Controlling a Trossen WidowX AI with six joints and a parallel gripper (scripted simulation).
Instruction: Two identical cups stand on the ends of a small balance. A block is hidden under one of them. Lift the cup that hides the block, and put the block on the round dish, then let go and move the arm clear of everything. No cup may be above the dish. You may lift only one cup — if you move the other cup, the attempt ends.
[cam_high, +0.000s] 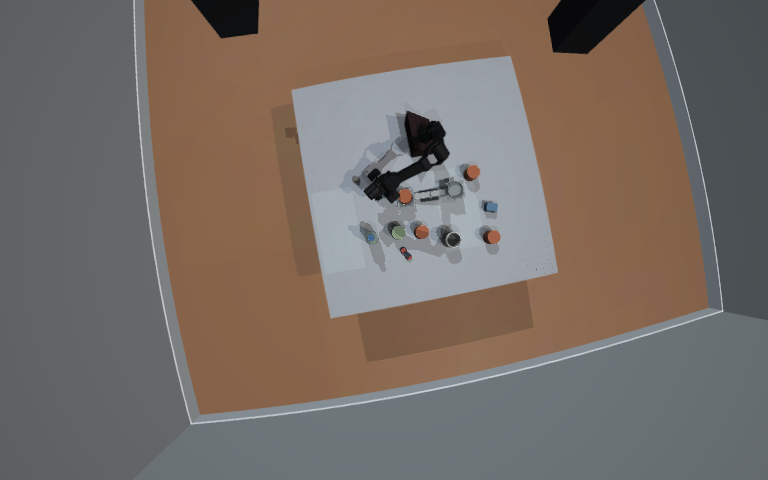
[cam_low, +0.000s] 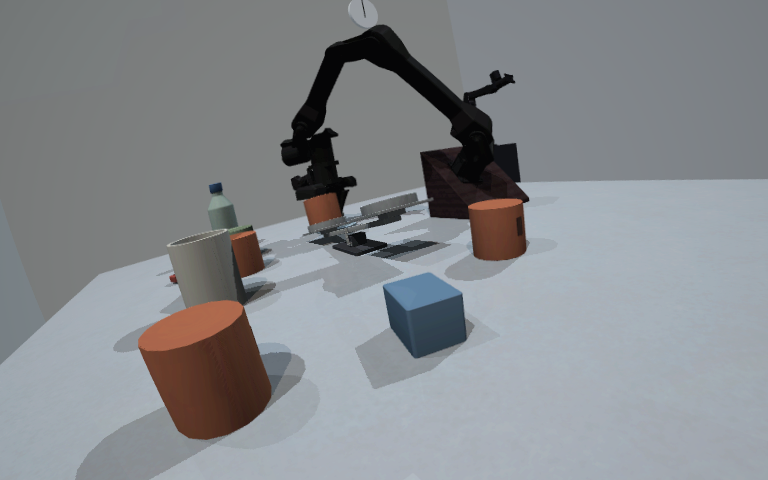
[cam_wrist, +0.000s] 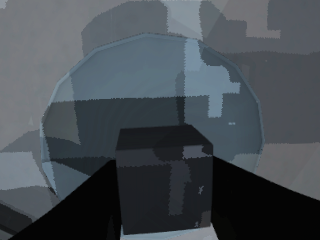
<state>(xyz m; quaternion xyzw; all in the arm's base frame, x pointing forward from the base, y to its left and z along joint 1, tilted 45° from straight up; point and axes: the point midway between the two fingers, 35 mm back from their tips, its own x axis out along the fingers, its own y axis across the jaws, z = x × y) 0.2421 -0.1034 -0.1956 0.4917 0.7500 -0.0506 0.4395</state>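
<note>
Now: the grey block 10 mm above my gripper tip. Also, from my gripper tip: red item: 350 mm ahead, 100 mm to the left; then pale blue round dish: 10 mm below; then bottle: 260 mm ahead, 100 mm above, 70 mm to the right.
</note>
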